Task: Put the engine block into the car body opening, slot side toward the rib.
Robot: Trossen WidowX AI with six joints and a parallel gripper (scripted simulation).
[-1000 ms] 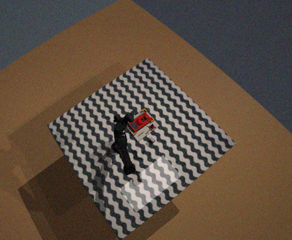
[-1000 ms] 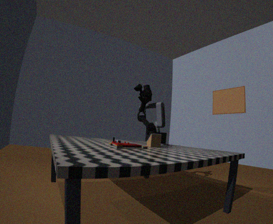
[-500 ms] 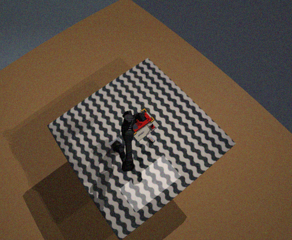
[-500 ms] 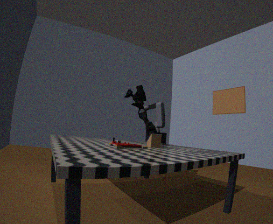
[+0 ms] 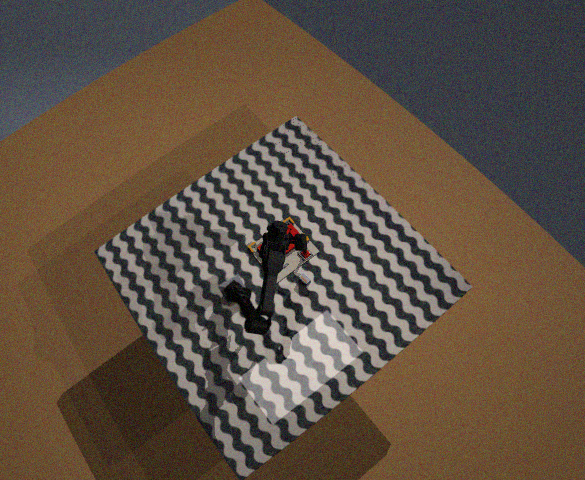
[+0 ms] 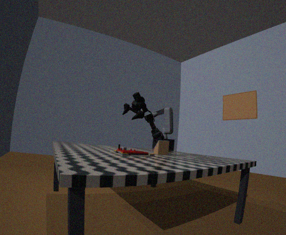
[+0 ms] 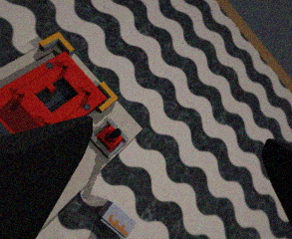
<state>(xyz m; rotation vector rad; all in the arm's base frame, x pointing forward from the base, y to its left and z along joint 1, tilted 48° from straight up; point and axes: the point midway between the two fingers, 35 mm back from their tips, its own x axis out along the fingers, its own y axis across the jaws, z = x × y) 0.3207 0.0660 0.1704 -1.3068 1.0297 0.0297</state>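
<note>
My gripper tip is now 40 mm past the engine block, 80 mm to the left of it and 260 mm above it.
</note>
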